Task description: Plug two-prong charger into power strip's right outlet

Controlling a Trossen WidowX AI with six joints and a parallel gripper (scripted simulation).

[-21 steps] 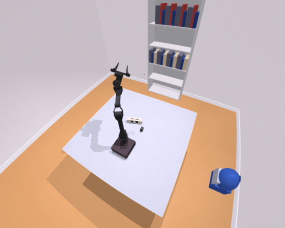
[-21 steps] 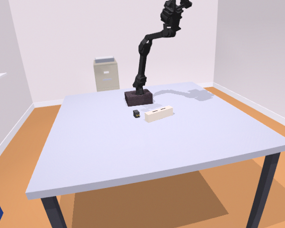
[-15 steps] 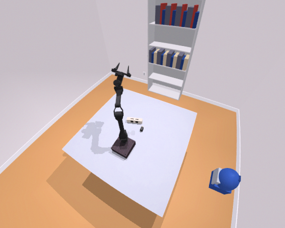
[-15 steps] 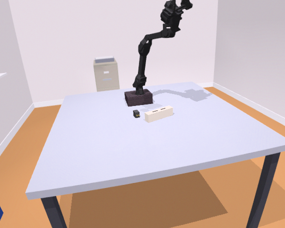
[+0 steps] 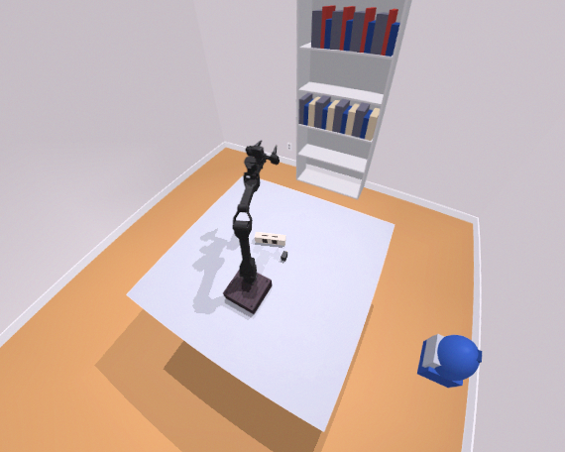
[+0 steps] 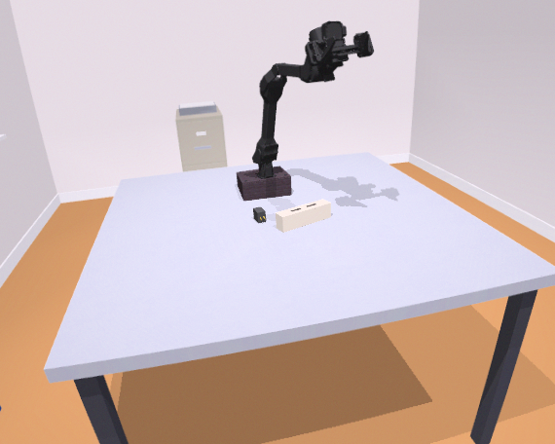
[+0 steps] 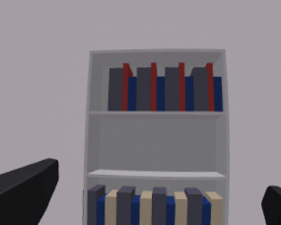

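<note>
Right now the black two-prong charger is 58 cm below my gripper tip, 29 cm behind it and 18 cm to the right of it.
</note>
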